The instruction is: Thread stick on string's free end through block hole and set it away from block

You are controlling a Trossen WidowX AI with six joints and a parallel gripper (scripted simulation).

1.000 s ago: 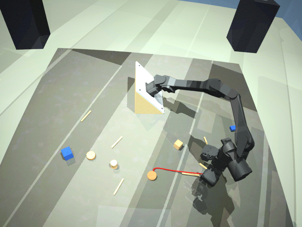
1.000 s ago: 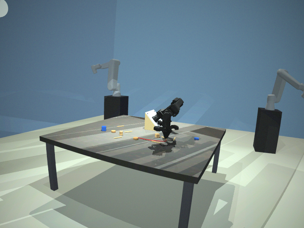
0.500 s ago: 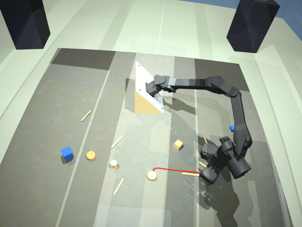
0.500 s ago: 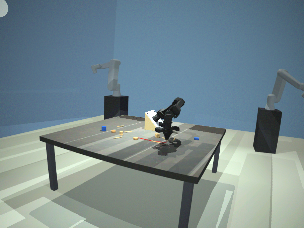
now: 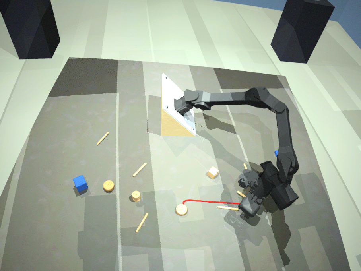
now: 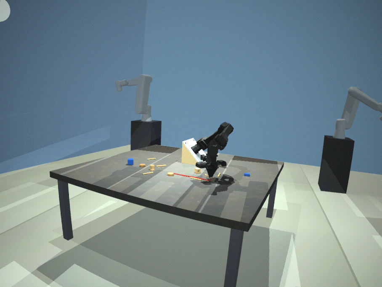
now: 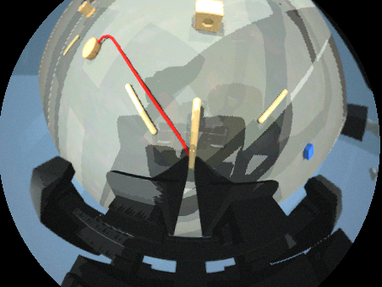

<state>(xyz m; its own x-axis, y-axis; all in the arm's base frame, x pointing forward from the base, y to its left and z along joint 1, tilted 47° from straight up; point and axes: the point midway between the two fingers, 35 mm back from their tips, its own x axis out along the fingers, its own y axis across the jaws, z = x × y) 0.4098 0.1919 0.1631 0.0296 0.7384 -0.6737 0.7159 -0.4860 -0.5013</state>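
The wooden block lies 13 cm behind my gripper tip and 13 cm to the right of it. The rest, counted from my gripper tip: wooden stick 1 cm ahead, 8 cm to the right, 2 cm below; then blue cube 9 cm behind, 63 cm to the right; then short wooden cylinder 4 cm behind, 42 cm to the right.
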